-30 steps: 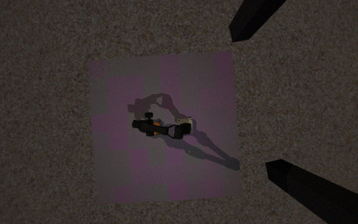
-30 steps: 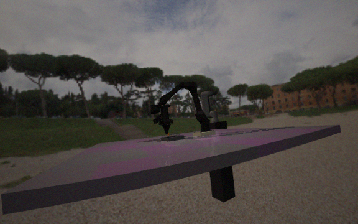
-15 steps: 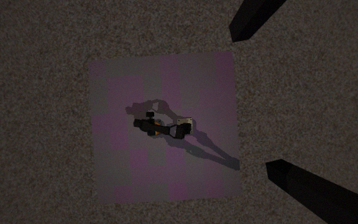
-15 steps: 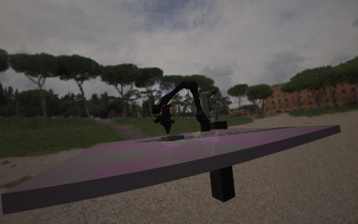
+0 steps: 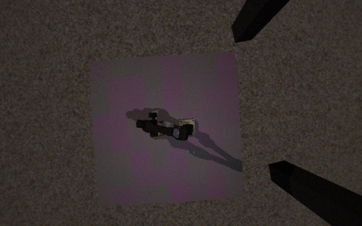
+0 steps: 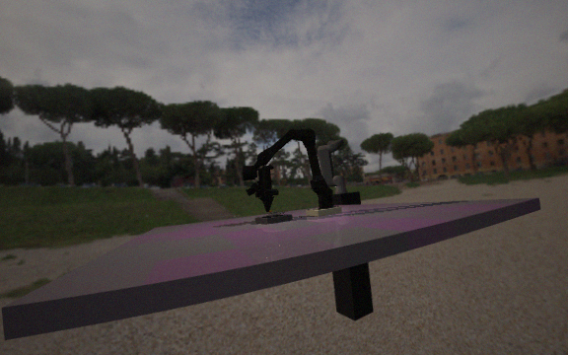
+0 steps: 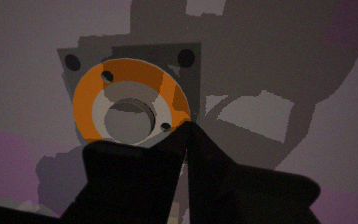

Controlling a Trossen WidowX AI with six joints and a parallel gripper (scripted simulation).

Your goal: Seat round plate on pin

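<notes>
Now: the round plate 1 cm behind my gripper tip, 3 cm to the left of it and 1 cm below it. Also, from my gripper tip: base (5 cm to the left, 2 cm below).
</notes>
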